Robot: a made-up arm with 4 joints.
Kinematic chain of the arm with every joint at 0, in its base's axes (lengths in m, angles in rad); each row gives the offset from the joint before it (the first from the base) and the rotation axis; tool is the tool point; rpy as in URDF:
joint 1: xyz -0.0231 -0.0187 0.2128 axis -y
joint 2: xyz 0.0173 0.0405 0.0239 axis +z
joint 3: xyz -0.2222 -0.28 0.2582 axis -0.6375 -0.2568 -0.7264
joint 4: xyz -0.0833 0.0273 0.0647 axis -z
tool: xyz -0.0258 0.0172 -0.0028 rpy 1.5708 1.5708 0
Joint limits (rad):
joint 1: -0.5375..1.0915
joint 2: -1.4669..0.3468
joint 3: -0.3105..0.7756
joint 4: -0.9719..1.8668
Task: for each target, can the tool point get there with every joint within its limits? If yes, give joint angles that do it. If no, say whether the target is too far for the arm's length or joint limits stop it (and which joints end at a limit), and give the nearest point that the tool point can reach.
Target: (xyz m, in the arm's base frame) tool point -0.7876 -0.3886 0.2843
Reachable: no: too far | nearest point -0.5109 -0.2447 0.2584 | short by 0.313 m
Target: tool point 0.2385 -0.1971 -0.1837
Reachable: no: joint limits stop it (at a limit: joint 1, joint 3) | nearest point -0.3794 -0.1938 0.1416 | short by 0.698 m
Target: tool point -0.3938 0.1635 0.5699
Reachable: yes | joints -0.0171 -0.9950 -0.1332 -0.0612
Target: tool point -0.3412 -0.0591 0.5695
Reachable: yes | joints -0.0663 -0.3789 0.1445 0.9121
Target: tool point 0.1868 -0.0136 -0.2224
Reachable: no: joint limits stop it (at a limit: joint 1, joint 3) | nearest point -0.4153 -0.0154 0.0726 | short by 0.670 m
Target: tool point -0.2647 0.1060 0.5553
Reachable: yes | joints -0.1716 -0.8174 0.6469 0.8337
